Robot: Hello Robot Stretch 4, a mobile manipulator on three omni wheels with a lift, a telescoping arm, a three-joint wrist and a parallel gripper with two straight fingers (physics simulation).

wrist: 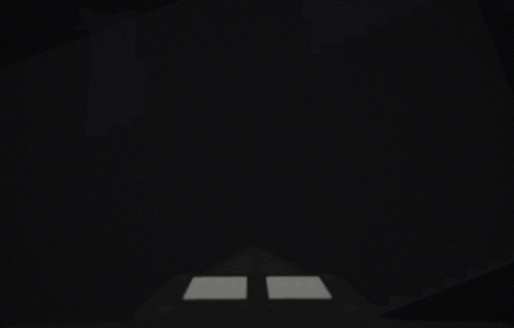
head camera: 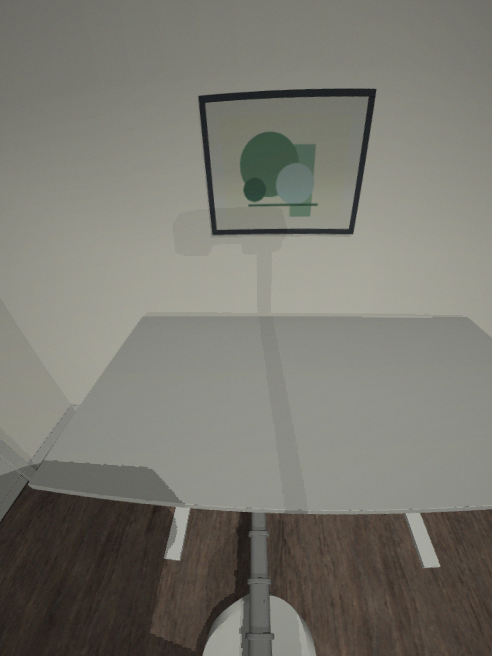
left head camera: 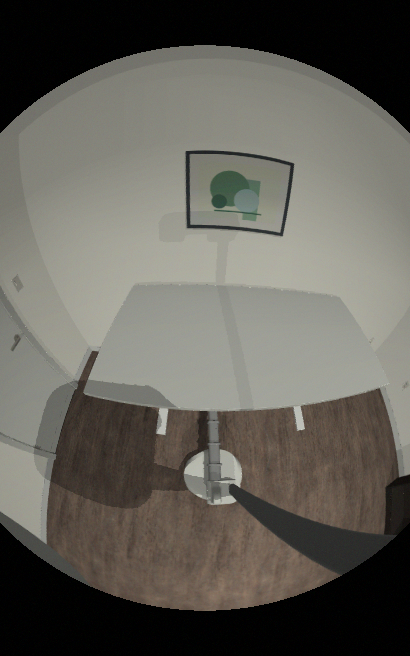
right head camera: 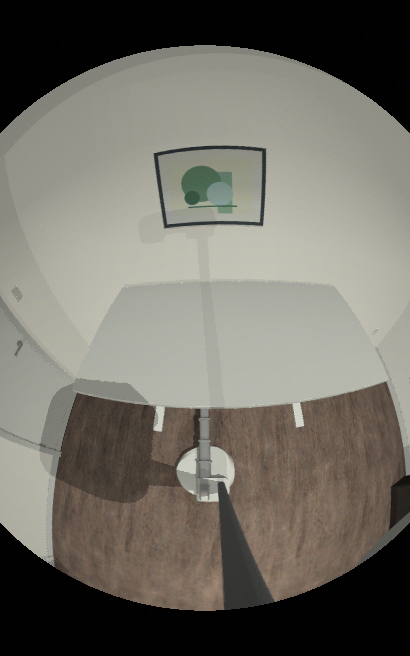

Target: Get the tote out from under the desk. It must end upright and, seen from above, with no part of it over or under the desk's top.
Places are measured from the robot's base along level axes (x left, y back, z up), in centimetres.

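Pixels of known places: gripper, fingertip midpoint: [wrist: 253,271].
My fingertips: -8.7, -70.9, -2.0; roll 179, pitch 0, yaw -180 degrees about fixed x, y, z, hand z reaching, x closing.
Behind a point stands the place of what it marks, as x, y, z.
The white desk top [head camera: 352,410] {-27.6, -53.0, 92.3} [left head camera: 273,351] {-24.1, -52.4, 92.3} [right head camera: 273,342] {-34.2, -54.0, 92.3} fills the middle of the head views. My telescoping arm [head camera: 258,562] {0.2, -28.0, 31.8} [left head camera: 213,439] {0.0, -25.0, 31.9} [right head camera: 204,434] {-0.4, -26.3, 31.8} reaches under the desk's front edge, so the gripper and the tote are hidden in those views. In the wrist view my gripper [wrist: 253,271] {-8.7, -70.9, -2.0} is shut, its two pale finger pads side by side at the bottom. A dark surface [wrist: 250,146] {-8.5, -77.4, -2.4}, apparently the black tote seen very close, fills the rest of that view. I see no clear rim or edge of it between the fingers.
Two white desk feet [head camera: 177,533] [head camera: 423,539] stick out on the dark wood floor. A framed picture [head camera: 287,94] {-11.5, -107.8, 170.9} hangs on the wall behind the desk. A door [left head camera: 15,342] {141.2, -54.0, 90.0} is on the left. A dark object [left head camera: 397,503] [right head camera: 400,503] stands at the far right.
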